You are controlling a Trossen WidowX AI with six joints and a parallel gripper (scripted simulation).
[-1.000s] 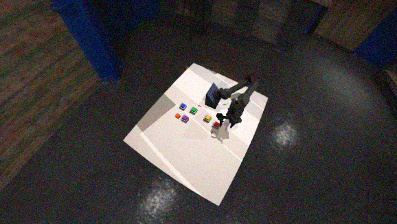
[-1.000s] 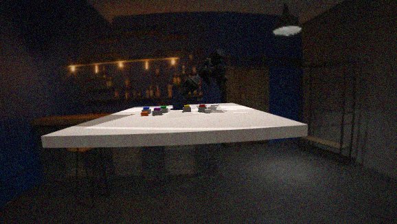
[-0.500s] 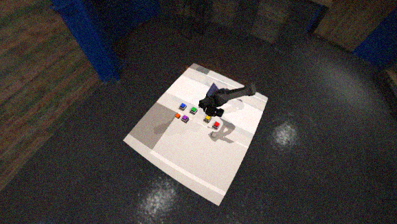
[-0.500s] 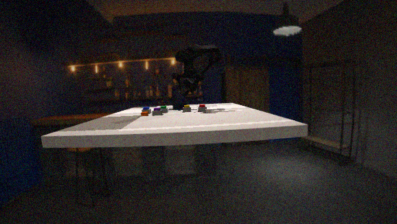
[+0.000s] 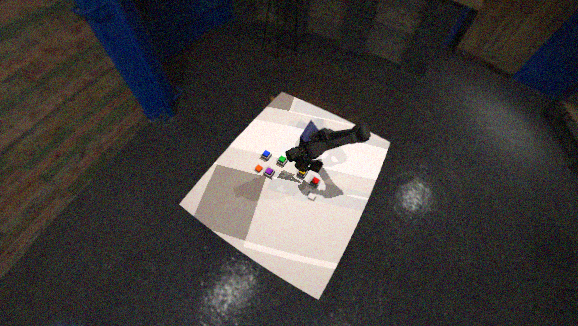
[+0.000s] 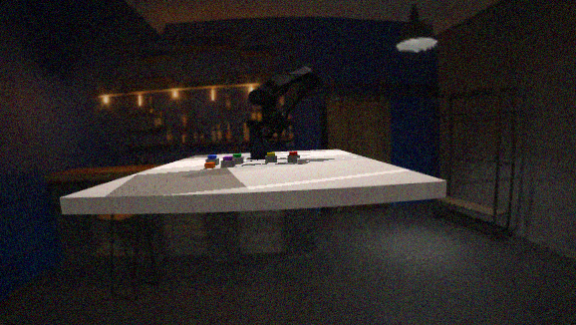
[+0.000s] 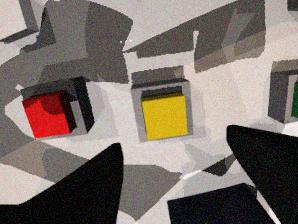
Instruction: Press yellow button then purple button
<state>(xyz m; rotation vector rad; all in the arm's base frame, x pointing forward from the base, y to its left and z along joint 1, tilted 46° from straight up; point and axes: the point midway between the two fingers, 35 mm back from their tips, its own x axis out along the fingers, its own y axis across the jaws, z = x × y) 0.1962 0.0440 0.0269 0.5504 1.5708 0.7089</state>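
My gripper tip is now 40 mm above the yellow button. The rest, counted from my gripper tip: small white block: 120 mm to the left, 100 mm ahead, 60 mm below; then purple button: 160 mm to the right, 110 mm ahead, 40 mm below; then red button: 90 mm to the left, 40 mm below, 10 mm ahead.
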